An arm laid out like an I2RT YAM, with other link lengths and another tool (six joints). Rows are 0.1 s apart.
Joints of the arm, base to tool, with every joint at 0 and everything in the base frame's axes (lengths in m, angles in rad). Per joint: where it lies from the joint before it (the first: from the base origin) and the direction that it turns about. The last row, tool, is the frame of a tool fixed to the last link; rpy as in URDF.
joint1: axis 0 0 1 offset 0 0 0.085
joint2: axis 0 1 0 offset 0.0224 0.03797 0.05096
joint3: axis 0 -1 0 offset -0.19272 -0.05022 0
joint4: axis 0 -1 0 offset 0.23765 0.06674 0.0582
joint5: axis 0 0 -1 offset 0.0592 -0.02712 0.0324
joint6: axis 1 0 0 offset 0.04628 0 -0.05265
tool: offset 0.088 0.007 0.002 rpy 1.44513 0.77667 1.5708
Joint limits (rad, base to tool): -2.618..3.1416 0..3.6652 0..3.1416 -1.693..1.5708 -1.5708..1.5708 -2.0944..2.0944
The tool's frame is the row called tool.
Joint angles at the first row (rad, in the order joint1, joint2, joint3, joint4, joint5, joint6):
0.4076 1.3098 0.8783 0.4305 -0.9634 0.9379
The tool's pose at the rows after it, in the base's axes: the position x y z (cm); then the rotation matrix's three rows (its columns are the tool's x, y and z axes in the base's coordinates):
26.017 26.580 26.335; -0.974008 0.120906 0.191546; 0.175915 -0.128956 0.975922; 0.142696 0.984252 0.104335
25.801 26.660 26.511; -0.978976 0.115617 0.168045; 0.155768 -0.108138 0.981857; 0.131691 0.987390 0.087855
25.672 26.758 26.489; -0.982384 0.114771 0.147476; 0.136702 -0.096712 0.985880; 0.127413 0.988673 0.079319
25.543 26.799 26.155; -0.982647 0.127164 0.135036; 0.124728 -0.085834 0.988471; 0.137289 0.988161 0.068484
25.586 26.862 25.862; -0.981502 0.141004 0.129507; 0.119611 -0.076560 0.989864; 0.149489 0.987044 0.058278
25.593 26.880 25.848; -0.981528 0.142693 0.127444; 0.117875 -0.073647 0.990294; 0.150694 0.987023 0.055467
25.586 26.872 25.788; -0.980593 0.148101 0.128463; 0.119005 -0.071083 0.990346; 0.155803 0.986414 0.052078
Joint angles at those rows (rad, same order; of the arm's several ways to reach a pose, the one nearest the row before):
0.4072 1.3098 0.9031 0.3706 -0.9874 0.8898
0.4069 1.3144 0.9314 0.3141 -1.0099 0.8505
0.4069 1.3243 0.9478 0.2886 -1.0298 0.8291
0.4069 1.3312 0.9509 0.2691 -1.0428 0.8185
0.4068 1.3426 0.9585 0.2516 -1.0489 0.8120
0.4068 1.3453 0.9630 0.2436 -1.0508 0.8078
0.4068 1.3452 0.9638 0.2363 -1.0500 0.8074

